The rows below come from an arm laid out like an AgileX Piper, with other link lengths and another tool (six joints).
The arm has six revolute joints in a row. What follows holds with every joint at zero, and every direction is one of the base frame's.
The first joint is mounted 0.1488 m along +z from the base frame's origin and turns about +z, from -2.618 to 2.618 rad.
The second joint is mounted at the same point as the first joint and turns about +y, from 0 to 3.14 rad.
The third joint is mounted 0.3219 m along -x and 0.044 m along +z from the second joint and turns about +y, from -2.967 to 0 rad.
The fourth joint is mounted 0.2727 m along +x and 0.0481 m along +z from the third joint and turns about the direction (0.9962, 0, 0.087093), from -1.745 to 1.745 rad.
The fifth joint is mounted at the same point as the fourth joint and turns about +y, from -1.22 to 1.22 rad.
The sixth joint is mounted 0.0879 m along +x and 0.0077 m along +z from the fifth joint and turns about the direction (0.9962, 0, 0.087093), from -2.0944 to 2.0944 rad.
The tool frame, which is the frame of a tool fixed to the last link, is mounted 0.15 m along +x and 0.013 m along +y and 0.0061 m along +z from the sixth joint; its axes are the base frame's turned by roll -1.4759, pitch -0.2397 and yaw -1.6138 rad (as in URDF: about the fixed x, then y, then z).
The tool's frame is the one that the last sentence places.
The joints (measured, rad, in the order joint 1, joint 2, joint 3, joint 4, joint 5, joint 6), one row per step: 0.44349, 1.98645, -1.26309, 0.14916, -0.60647, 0.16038; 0.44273, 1.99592, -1.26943, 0.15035, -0.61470, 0.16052; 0.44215, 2.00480, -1.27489, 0.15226, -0.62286, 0.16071; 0.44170, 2.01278, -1.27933, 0.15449, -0.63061, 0.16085; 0.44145, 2.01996, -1.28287, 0.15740, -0.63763, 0.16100; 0.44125, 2.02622, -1.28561, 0.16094, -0.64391, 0.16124; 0.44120, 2.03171, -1.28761, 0.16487, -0.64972, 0.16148; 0.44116, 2.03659, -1.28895, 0.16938, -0.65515, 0.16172; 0.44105, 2.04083, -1.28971, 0.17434, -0.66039, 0.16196; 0.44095, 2.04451, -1.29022, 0.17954, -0.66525, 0.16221; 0.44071, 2.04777, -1.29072, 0.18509, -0.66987, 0.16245
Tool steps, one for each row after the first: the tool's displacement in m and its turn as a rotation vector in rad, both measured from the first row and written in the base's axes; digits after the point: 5 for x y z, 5 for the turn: 0.00237, 0.00014, -0.00117, 0.00248, -0.00438, -0.00246; 0.00452, 0.00019, -0.00242, 0.00537, -0.00817, -0.00517; 0.00639, 0.00016, -0.00368, 0.00823, -0.01139, -0.00792; 0.00800, 0.00006, -0.00504, 0.01127, -0.01361, -0.01080; 0.00940, -0.00018, -0.00637, 0.01462, -0.01500, -0.01396; 0.01058, -0.00047, -0.00766, 0.01809, -0.01586, -0.01718; 0.01162, -0.00090, -0.00897, 0.02179, -0.01614, -0.02072; 0.01255, -0.00151, -0.01020, 0.02574, -0.01615, -0.02462; 0.01339, -0.00219, -0.01127, 0.02986, -0.01600, -0.02864; 0.01423, -0.00303, -0.01213, 0.03428, -0.01590, -0.03302
